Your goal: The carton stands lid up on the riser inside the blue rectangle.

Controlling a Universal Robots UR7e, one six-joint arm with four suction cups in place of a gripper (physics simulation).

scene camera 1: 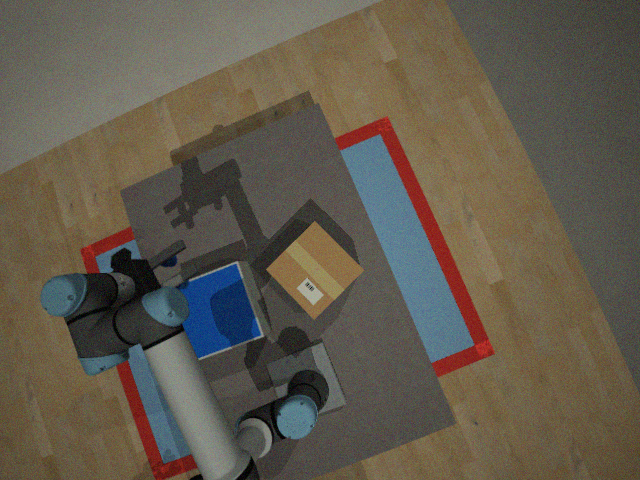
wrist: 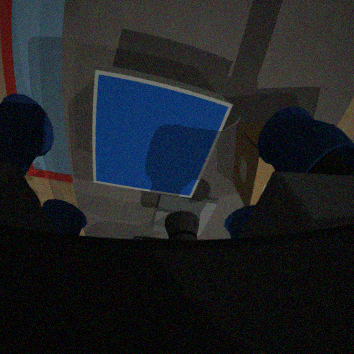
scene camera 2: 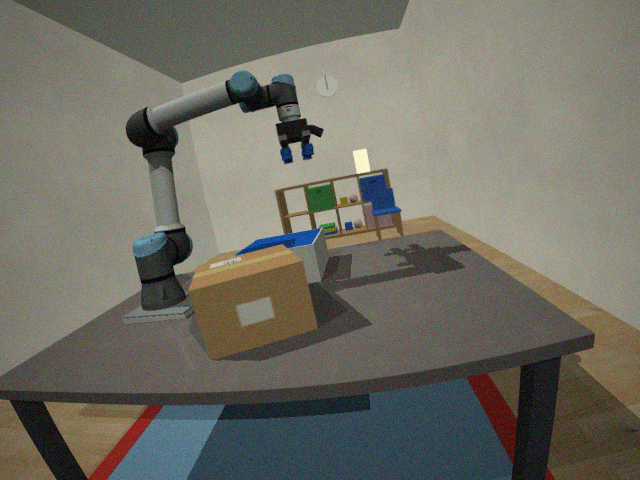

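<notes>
The brown carton (scene camera 1: 309, 302) (scene camera 2: 258, 294) (wrist: 246, 162) stands lid up on the table, with pale tape and a barcode label on top. It is beside the riser (scene camera 1: 253, 291) (scene camera 2: 316, 260), apart from it and turned relative to it. The riser is a pale box with a white-edged blue rectangle (scene camera 1: 199, 291) (scene camera 2: 297, 238) (wrist: 120, 125) on its top; no carton stands there. My gripper (scene camera 1: 168, 260) (scene camera 2: 297, 153) is open and empty, its blue cups pointing down high above the table, at the riser's far side from the carton. In the wrist view a cup partly hides the carton.
The grey table (scene camera 1: 403, 382) (scene camera 2: 439, 320) carries the arm's base plate (scene camera 1: 330, 377) (scene camera 2: 155, 316) close to the carton and riser. A red-edged blue floor area (scene camera 1: 398, 206) lies beneath the table. A shelf unit (scene camera 2: 280, 209) and a blue chair (scene camera 2: 386, 210) stand at the back.
</notes>
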